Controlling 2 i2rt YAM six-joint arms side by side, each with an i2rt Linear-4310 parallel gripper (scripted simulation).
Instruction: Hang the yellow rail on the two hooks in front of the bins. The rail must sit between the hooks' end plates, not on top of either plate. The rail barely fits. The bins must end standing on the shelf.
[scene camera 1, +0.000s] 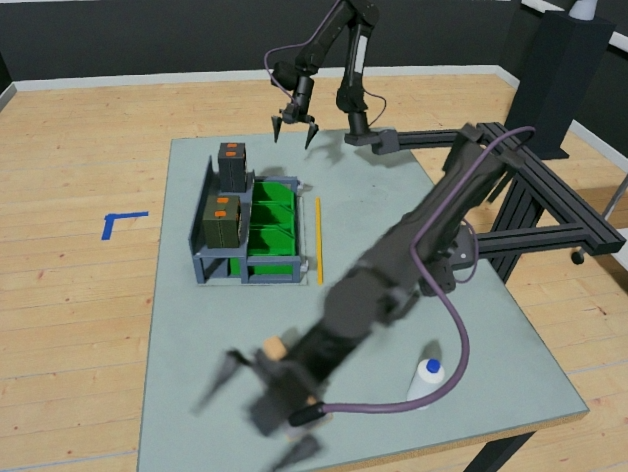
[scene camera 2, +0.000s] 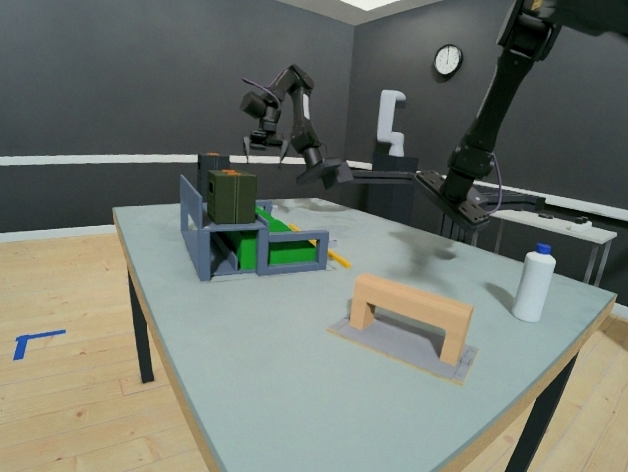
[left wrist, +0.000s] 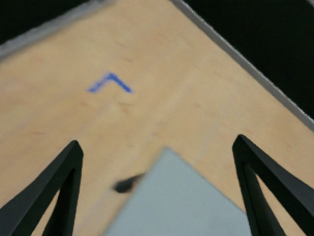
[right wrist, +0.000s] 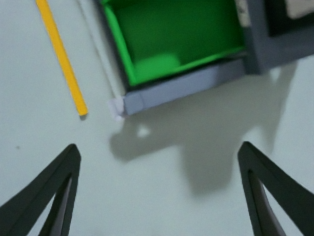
In view: the left gripper (scene camera 1: 229, 453), the right gripper (scene camera 2: 264, 165), a blue-grey shelf (scene camera 2: 224, 261) and a white bottle (scene camera 2: 538, 268).
The blue-grey shelf also shows in scene camera 1 (scene camera 1: 208, 262). The left gripper also shows in the left wrist view (left wrist: 158, 143). The right gripper shows as well in the right wrist view (right wrist: 159, 148). The left wrist view does not show the blue-grey shelf: it is out of frame. The left wrist view does not show the white bottle: it is out of frame.
